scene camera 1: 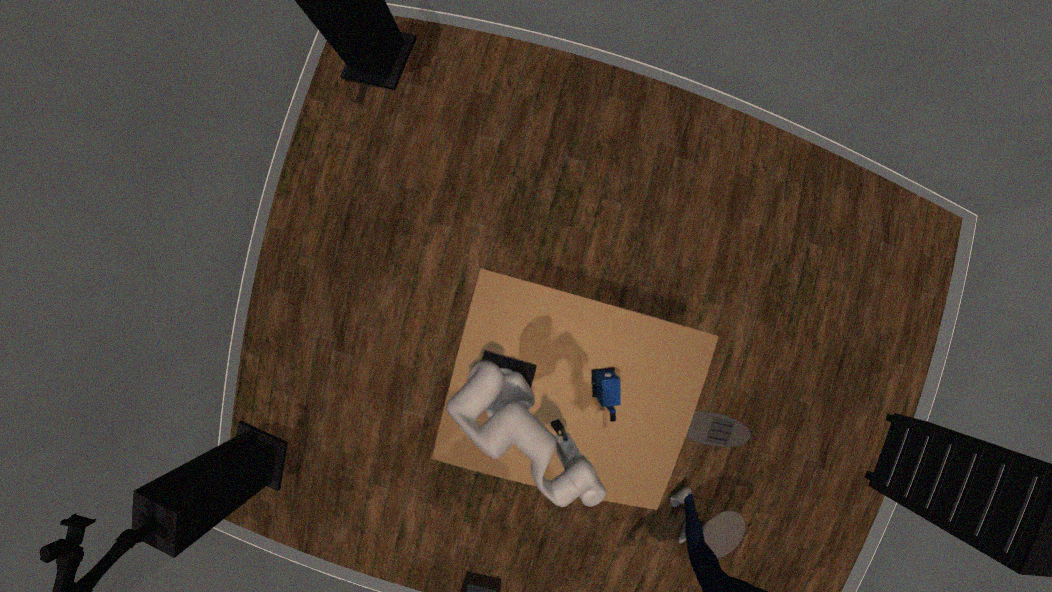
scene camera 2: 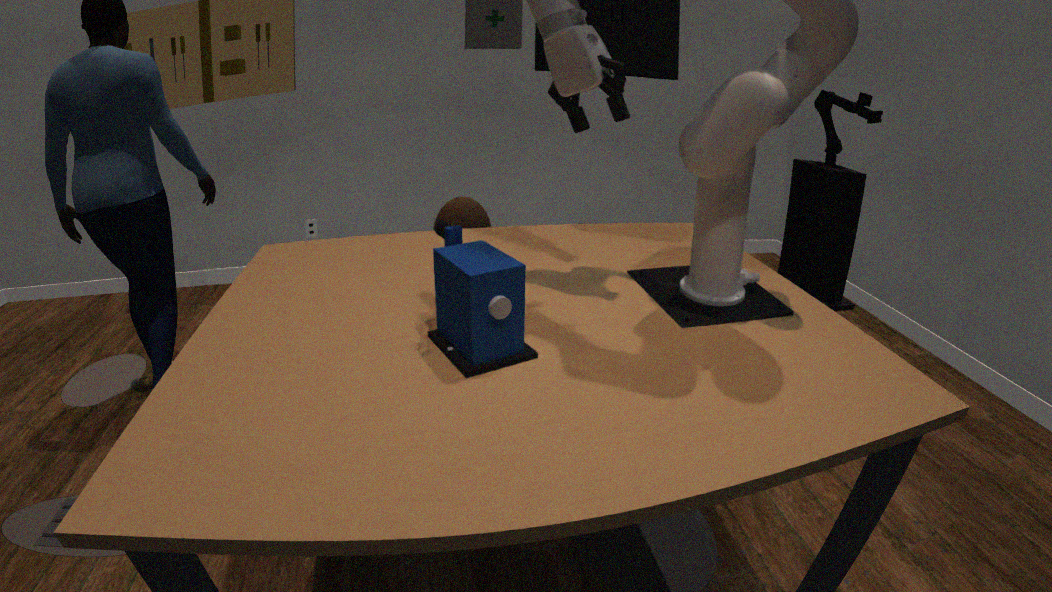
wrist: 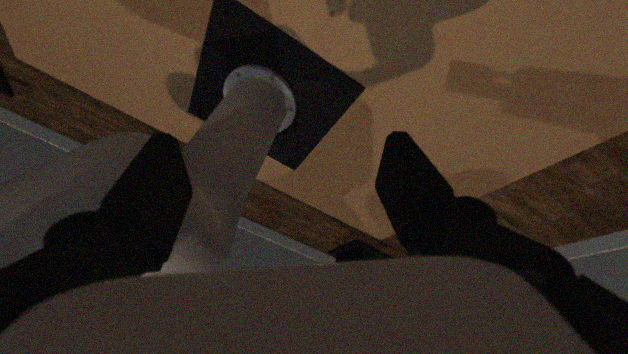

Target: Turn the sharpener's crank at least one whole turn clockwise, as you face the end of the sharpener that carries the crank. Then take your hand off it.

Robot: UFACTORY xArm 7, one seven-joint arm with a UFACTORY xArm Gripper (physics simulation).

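Pixels of known places: gripper, fingertip midpoint: point(scene camera 1: 556, 430) point(scene camera 2: 602, 125) point(wrist: 286, 161); arm's base at its link origin: point(scene camera 2: 712, 291) point(wrist: 261, 100).
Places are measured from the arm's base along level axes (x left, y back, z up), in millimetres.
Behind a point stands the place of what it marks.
Note:
The blue sharpener point(scene camera 1: 610, 390) @(y -414, x 131, z 122 mm) point(scene camera 2: 479, 301) @(y -424, x 186, z 87 mm) stands upright on a black base on the table. In the second scene view a round pale knob is on its near face. The crank shows as a dark arm point(scene camera 1: 612, 414) at its lower end in the first scene view. In the second scene view its blue handle point(scene camera 2: 453, 235) @(y -449, x 61, z 132 mm) sticks up behind the body, and the rest is hidden. My gripper point(scene camera 1: 558, 427) @(y -219, x -25, z 279 mm) point(scene camera 2: 601, 122) @(y -219, x -25, z 279 mm) point(wrist: 286, 161) @(y -219, x -25, z 279 mm) is open and empty, high above the table and apart from the sharpener and crank. The sharpener does not show in the wrist view.
The arm's black base plate point(scene camera 1: 507, 363) @(y 9, x 84, z -1 mm) point(scene camera 2: 761, 309) @(y 58, x 86, z 0 mm) point(wrist: 320, 100) @(y -66, x -79, z -1 mm) is on the wooden table point(scene camera 1: 662, 353) @(y -639, x 326, z -6 mm) point(scene camera 2: 331, 441) @(y -601, x 326, z -6 mm) point(wrist: 500, 140) @(y -192, x -346, z -6 mm). A person point(scene camera 1: 698, 537) point(scene camera 2: 110, 132) stands beyond the table. A dark pedestal point(scene camera 1: 209, 485) point(scene camera 2: 820, 228) carries another small arm. A brown round object point(scene camera 2: 461, 213) shows behind the table.

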